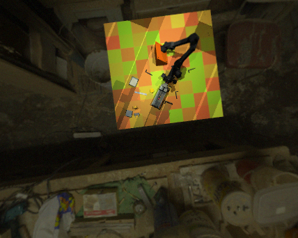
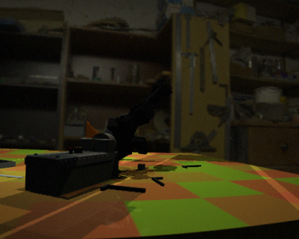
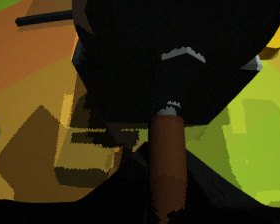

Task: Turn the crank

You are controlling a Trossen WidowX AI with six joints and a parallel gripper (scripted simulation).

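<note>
My gripper tip is now 30 mm below the brown crank handle, 10 mm to the right of it and 10 mm past it. From my gripper tip the other things lie so: yellow disc: 170 mm to the right, 50 mm ahead, 20 mm below; red pointer: 160 mm ahead, 100 mm to the right, 50 mm above; small cube: 120 mm to the left, 90 mm behind, 20 mm below.
</note>
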